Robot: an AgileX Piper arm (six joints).
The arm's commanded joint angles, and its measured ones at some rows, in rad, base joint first. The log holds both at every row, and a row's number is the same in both.
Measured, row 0:
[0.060 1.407 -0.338 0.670 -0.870 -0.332]
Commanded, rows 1 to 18:
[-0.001 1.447 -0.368 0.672 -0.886 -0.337]
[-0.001 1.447 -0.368 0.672 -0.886 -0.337]
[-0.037 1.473 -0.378 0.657 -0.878 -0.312]
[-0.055 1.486 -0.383 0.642 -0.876 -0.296]
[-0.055 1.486 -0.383 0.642 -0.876 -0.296]
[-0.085 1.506 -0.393 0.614 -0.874 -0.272]
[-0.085 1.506 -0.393 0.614 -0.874 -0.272]
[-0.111 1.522 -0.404 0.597 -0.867 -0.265]
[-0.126 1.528 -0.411 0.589 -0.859 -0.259]
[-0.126 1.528 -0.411 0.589 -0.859 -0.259]
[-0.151 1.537 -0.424 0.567 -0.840 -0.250]
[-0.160 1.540 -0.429 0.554 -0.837 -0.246]
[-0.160 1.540 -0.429 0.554 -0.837 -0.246]
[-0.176 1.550 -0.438 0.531 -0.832 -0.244]
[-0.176 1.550 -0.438 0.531 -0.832 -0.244]
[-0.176 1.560 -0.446 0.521 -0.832 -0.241]
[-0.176 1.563 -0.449 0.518 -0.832 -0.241]
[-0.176 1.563 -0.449 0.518 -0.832 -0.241]
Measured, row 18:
[-0.170 1.555 -0.432 0.546 -0.837 -0.248]
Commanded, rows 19 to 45:
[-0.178 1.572 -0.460 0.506 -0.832 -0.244]
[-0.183 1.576 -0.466 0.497 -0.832 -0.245]
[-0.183 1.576 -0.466 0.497 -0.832 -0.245]
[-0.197 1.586 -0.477 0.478 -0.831 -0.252]
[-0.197 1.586 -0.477 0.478 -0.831 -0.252]
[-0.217 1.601 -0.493 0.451 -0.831 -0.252]
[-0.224 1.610 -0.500 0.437 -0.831 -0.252]
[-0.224 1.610 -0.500 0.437 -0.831 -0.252]
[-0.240 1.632 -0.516 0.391 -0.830 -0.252]
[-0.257 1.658 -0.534 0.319 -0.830 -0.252]
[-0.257 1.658 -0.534 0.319 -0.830 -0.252]
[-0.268 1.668 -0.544 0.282 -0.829 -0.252]
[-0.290 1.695 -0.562 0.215 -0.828 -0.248]
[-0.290 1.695 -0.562 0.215 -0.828 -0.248]
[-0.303 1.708 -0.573 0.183 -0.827 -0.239]
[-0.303 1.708 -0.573 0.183 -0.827 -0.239]
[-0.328 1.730 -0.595 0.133 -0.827 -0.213]
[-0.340 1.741 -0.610 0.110 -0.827 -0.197]
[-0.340 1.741 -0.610 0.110 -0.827 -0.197]
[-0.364 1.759 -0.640 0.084 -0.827 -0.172]
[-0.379 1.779 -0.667 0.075 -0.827 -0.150]
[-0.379 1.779 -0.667 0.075 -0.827 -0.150]
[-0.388 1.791 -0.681 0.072 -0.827 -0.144]
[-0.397 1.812 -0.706 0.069 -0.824 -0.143]
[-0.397 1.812 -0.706 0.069 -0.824 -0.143]
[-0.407 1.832 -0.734 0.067 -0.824 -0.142]
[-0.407 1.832 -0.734 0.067 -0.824 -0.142]
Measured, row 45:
[-0.391 1.808 -0.694 0.087 -0.821 -0.151]
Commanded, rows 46 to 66:
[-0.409 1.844 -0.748 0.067 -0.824 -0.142]
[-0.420 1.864 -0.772 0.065 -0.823 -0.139]
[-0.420 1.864 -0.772 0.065 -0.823 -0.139]
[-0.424 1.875 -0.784 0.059 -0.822 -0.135]
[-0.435 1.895 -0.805 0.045 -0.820 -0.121]
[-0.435 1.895 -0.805 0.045 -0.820 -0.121]
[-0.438 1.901 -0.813 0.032 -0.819 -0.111]
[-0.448 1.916 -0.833 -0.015 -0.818 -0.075]
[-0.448 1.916 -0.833 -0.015 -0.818 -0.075]
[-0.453 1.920 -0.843 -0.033 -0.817 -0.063]
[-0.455 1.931 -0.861 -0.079 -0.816 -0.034]
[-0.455 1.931 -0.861 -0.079 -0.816 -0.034]
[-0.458 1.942 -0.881 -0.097 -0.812 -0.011]
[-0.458 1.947 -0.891 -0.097 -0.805 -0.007]
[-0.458 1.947 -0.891 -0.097 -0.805 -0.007]
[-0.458 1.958 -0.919 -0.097 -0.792 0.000]
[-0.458 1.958 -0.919 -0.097 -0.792 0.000]
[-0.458 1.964 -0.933 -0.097 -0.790 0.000]
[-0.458 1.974 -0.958 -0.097 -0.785 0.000]
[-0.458 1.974 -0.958 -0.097 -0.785 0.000]
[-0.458 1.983 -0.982 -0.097 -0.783 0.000]
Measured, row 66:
[-0.487 1.973 -0.903 0.036 -0.686 0.000]
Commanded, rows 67 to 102:
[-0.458 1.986 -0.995 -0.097 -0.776 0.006]
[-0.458 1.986 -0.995 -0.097 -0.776 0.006]
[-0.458 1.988 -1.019 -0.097 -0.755 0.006]
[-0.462 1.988 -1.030 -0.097 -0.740 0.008]
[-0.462 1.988 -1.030 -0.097 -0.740 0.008]
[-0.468 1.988 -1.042 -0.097 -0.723 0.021]
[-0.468 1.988 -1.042 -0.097 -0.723 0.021]
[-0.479 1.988 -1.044 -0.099 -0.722 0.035]
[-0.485 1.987 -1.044 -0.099 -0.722 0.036]
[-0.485 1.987 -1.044 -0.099 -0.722 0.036]
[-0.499 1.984 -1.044 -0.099 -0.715 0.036]
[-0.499 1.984 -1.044 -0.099 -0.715 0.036]
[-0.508 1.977 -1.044 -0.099 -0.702 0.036]
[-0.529 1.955 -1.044 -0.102 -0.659 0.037]
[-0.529 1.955 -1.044 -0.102 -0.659 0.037]
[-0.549 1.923 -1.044 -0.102 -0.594 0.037]
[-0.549 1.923 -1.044 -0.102 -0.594 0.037]
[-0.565 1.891 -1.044 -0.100 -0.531 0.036]
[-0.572 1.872 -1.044 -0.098 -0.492 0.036]
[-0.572 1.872 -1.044 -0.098 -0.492 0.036]
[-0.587 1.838 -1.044 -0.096 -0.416 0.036]
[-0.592 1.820 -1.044 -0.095 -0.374 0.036]
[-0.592 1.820 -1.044 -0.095 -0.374 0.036]
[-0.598 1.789 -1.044 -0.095 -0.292 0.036]
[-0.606 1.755 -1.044 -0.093 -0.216 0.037]
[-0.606 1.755 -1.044 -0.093 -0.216 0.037]
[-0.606 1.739 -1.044 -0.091 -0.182 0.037]
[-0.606 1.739 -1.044 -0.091 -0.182 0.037]
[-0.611 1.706 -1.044 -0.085 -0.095 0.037]
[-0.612 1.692 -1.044 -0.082 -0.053 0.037]
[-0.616 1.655 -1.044 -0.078 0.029 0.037]
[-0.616 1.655 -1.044 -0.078 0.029 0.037]
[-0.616 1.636 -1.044 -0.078 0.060 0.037]
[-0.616 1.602 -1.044 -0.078 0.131 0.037]
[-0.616 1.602 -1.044 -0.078 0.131 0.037]
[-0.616 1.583 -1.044 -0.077 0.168 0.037]
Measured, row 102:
[-0.610 1.637 -1.039 -0.081 0.063 0.036]
